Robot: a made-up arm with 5 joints.
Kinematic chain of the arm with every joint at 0, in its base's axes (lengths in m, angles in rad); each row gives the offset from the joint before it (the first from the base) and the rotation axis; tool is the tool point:
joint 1: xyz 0 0 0.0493 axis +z
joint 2: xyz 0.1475 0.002 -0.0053 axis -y
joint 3: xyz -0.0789 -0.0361 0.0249 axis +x
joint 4: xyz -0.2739 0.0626 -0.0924 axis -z
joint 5: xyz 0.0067 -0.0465 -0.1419 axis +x
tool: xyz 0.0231 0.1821 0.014
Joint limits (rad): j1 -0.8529..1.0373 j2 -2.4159..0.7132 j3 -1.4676..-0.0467 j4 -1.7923..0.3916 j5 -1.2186..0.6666
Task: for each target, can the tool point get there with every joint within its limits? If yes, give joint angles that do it. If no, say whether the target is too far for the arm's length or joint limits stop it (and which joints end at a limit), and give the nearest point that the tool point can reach.
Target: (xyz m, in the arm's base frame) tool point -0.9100 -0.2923 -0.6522
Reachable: no: too far | nearest point -0.3778 -0.1737 -0.3038 | short by 0.647 m
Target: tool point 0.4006 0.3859 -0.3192
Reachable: no: joint limits stop it (at a limit: joint 2, joint 3, joint 4) | nearest point 0.1225 0.1180 -0.3569 | short by 0.388 m
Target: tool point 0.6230 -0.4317 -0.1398
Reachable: no: joint limits stop it (at a limit: joint 1, joint 3, joint 4, joint 5) | nearest point 0.3169 -0.2978 -0.1764 | short by 0.336 m
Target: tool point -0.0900 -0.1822 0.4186
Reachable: yes | joints 0.7894 -1.2515 -0.7680 -1.1932 0.1864
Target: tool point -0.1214 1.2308 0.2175
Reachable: no: too far | nearest point -0.1590 0.3487 0.1214 | short by 0.888 m
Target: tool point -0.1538 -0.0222 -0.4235
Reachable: yes | joints -0.1938 0.4157 -0.4462 -1.2541 -0.4957
